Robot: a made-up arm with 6 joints.
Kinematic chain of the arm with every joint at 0, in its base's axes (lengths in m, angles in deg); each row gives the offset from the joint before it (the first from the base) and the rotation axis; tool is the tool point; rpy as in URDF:
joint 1: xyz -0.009 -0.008 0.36 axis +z
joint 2: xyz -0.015 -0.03 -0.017 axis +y
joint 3: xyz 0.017 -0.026 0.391 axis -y
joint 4: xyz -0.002 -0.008 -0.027 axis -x
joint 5: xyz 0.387 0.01 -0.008 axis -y
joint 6: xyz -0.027 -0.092 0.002 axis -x
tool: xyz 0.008 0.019 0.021 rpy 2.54 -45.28 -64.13
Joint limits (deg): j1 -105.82..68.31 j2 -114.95..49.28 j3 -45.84..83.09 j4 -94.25..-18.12 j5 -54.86..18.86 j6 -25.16..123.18
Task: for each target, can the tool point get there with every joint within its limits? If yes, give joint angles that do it. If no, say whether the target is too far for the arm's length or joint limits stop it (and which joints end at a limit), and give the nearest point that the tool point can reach.
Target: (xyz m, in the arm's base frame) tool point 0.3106 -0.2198 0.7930
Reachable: yes | joints -14.93 -1.28 17.32 -47.71 -7.74 -6.41
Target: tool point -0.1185 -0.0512 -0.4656
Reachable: no: joint limits stop it (at a limit: joint 1, joint 2, joint 4, joint 5, joint 6) | nearest point -0.1453 -0.1854 0.1832 | short by 0.663 m
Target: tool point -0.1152 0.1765 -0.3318
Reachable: no: joint limits stop it (at a limit: joint 1, joint 2, joint 4, joint 5, joint 6) | nearest point 0.0933 0.1941 0.2030 | short by 0.574 m
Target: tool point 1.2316 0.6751 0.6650
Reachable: no: too far | nearest point 0.6110 0.3334 0.6145 | short by 0.710 m
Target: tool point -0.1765 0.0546 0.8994
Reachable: yes | joints -57.00 -58.35 13.21 -69.55 -32.10 -0.43
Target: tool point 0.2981 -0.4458 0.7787
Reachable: yes | joints -47.85 25.11 51.37 -77.58 8.59 49.62
